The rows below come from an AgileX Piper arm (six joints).
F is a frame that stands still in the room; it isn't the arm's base.
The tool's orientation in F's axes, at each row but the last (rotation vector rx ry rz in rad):
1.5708 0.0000 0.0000
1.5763 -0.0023 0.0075
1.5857 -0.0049 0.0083
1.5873 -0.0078 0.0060
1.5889 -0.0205 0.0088
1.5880 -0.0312 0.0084
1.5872 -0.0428 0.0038
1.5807 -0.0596 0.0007
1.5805 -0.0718 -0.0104
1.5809 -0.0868 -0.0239
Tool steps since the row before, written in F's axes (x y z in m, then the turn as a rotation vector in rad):
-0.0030 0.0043 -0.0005 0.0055 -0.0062 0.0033
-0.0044 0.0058 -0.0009 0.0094 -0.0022 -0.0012
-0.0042 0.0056 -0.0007 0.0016 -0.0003 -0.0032
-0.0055 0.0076 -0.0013 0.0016 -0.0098 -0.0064
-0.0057 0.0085 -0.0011 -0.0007 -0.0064 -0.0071
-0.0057 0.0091 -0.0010 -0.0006 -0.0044 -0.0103
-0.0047 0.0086 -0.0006 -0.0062 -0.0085 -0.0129
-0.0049 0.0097 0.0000 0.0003 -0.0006 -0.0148
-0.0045 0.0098 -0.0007 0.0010 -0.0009 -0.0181
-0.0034 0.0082 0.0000 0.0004 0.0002 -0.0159
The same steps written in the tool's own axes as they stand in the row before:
-0.0030 -0.0005 -0.0043 0.0055 0.0033 0.0062
-0.0044 -0.0009 -0.0058 0.0094 -0.0012 0.0022
-0.0042 -0.0007 -0.0056 0.0016 -0.0032 0.0004
-0.0055 -0.0014 -0.0076 0.0016 -0.0063 0.0099
-0.0058 -0.0011 -0.0084 -0.0008 -0.0070 0.0065
-0.0059 -0.0010 -0.0090 -0.0008 -0.0102 0.0046
-0.0049 -0.0006 -0.0085 -0.0064 -0.0126 0.0089
-0.0053 0.0001 -0.0095 -0.0002 -0.0148 0.0008
-0.0050 -0.0006 -0.0095 0.0003 -0.0181 0.0011
-0.0040 0.0001 -0.0079 -0.0002 -0.0159 0.0000

